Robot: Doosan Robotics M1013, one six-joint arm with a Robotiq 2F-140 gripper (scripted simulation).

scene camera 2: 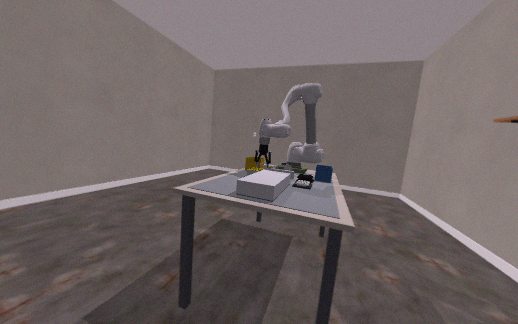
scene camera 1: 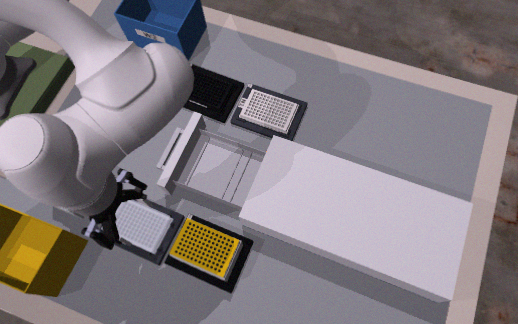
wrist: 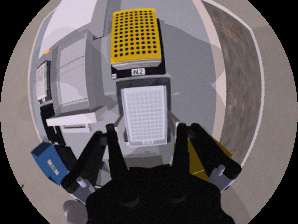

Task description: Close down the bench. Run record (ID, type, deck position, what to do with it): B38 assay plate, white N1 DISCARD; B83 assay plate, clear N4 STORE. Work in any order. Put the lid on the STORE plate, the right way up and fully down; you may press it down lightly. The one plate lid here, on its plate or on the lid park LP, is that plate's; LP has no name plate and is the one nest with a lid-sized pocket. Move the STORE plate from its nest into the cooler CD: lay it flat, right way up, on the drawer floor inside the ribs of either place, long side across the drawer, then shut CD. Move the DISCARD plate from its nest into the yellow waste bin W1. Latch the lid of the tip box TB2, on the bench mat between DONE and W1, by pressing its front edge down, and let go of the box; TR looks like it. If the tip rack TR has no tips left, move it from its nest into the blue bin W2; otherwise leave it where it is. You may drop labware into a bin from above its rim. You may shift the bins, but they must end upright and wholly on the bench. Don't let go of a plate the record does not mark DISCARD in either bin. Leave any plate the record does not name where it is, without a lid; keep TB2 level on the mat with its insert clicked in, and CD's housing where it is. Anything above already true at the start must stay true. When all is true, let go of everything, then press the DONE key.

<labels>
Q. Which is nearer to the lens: the grey plate lid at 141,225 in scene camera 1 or the black plate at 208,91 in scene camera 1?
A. The grey plate lid.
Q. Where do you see a cooler CD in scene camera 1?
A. At 407,235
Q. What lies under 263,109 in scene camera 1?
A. A white assay plate.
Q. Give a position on a yellow tip rack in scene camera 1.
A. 211,251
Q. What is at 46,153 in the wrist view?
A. A blue bin W2.
</labels>
